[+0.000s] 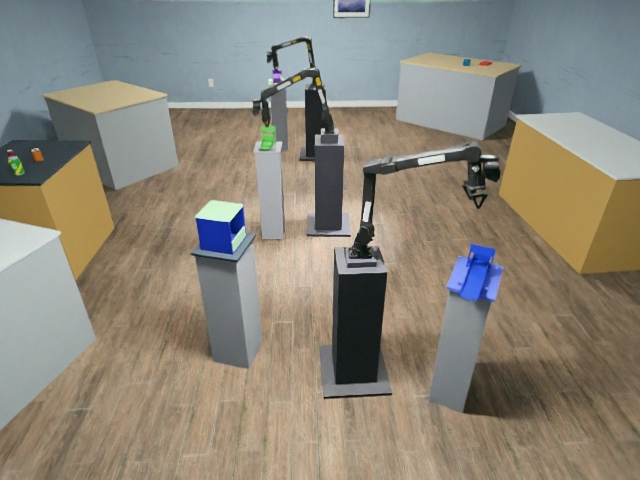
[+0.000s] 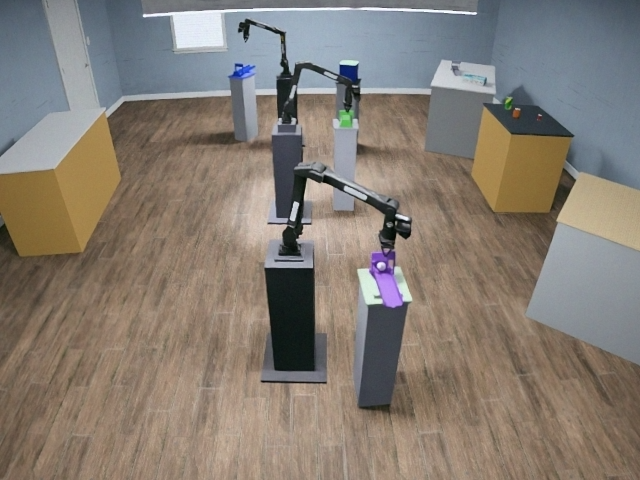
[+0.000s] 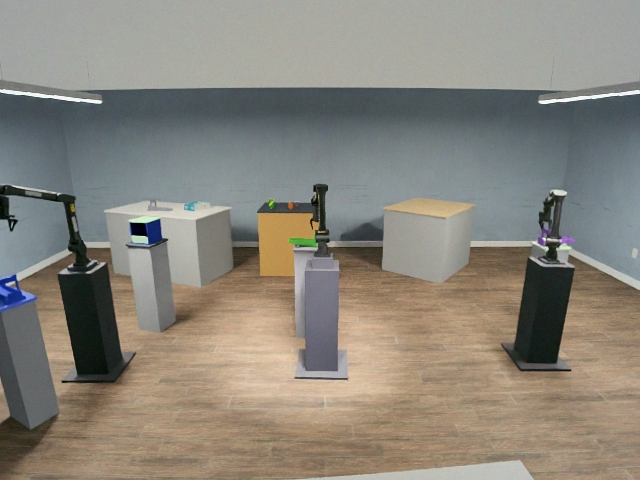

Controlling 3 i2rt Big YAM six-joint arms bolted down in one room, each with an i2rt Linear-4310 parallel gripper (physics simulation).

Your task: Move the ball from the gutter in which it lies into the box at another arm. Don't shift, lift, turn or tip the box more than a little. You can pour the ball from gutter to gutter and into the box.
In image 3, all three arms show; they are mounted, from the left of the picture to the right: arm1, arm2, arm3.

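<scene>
The white ball [image 2: 381, 266] lies at the handle end of the purple gutter [image 2: 387, 289] [image 3: 566, 240]. Arm3's gripper [image 3: 541, 226] is at that gutter's handle; whether it is shut is unclear. The green gutter [image 1: 267, 142] [image 2: 346, 121] [image 3: 299, 241] rests on its pedestal. Arm2's gripper [image 3: 312, 226] looks open, close above its handle. The blue gutter [image 1: 474, 281] [image 2: 239, 70] [image 3: 7, 291] rests on its stand. Arm1's gripper [image 3: 11, 226] looks open, high above it. The blue box [image 1: 212, 232] [image 2: 348, 71] [image 3: 154, 230] stands upright with a pale green top and an open side.
Grey pedestals [image 1: 230, 310] [image 3: 152, 289] carry the box and gutters. Arm1's black column [image 1: 359, 325] [image 3: 90, 325] stands between box and blue gutter. A yellow cabinet [image 1: 77, 206] [image 3: 279, 242] and a wood-topped grey cabinet [image 1: 134, 139] [image 3: 423, 242] stand along one side.
</scene>
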